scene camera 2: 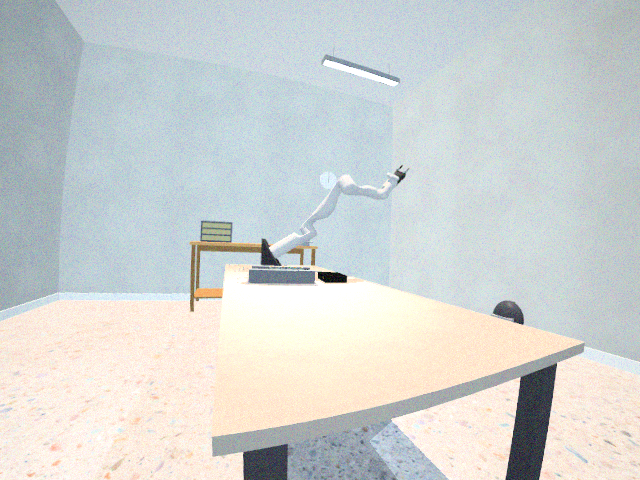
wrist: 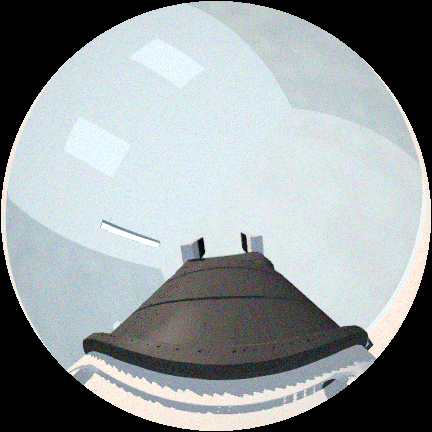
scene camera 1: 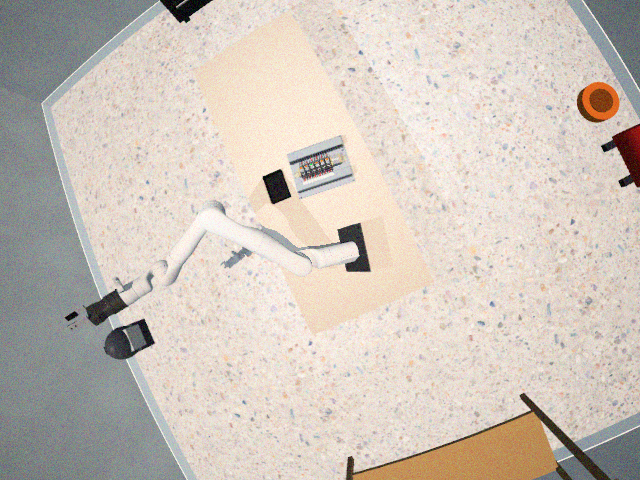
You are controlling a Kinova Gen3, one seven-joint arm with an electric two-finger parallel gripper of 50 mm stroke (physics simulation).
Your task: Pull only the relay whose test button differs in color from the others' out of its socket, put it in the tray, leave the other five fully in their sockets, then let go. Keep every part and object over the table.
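Places are measured from the arm's base along level axes (x ahead, y left, z up), in metres.
Pixels of known places: gripper, between the fingertips: [scene camera 2: 405, 166] [wrist: 222, 242] [scene camera 1: 67, 324]; arm's base, origin of its link: [scene camera 2: 272, 253] [scene camera 1: 353, 250].
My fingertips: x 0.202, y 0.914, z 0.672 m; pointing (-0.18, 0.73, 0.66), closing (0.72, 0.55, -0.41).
Ahead of a thing's pixels: the offset from my fingertips to its middle. Level surfaces: height alone.
A row of small relays {0.280 m ahead, 0.941 m right, 0.737 m down} [scene camera 1: 315, 166] with orange tops stands on the grey panel [scene camera 1: 343, 178] [scene camera 2: 281, 276]. One relay near the left of the row seems to show a green spot, but the details are too small to be sure. The black tray {0.292 m ahead, 0.686 m right, 0.767 m down} [scene camera 1: 276, 186] [scene camera 2: 332, 277] lies beside the panel, on its left in scene camera 1, and nothing shows in it. My gripper [scene camera 1: 71, 320] [scene camera 2: 404, 167] [wrist: 222, 242] is open and empty. It is raised high, far out past the table's side, pointing up and away from the panel. Relays and tray do not show in the wrist view.
The table {0.784 m down} [scene camera 1: 248, 82] [scene camera 2: 361, 335] bears the arm's black base [scene camera 1: 364, 263], the panel and the tray. A dark round-topped object [scene camera 1: 119, 343] [scene camera 2: 509, 312] stands off the table near the wall. A wooden bench [scene camera 1: 454, 449] [scene camera 2: 242, 244] stands beyond the base end.
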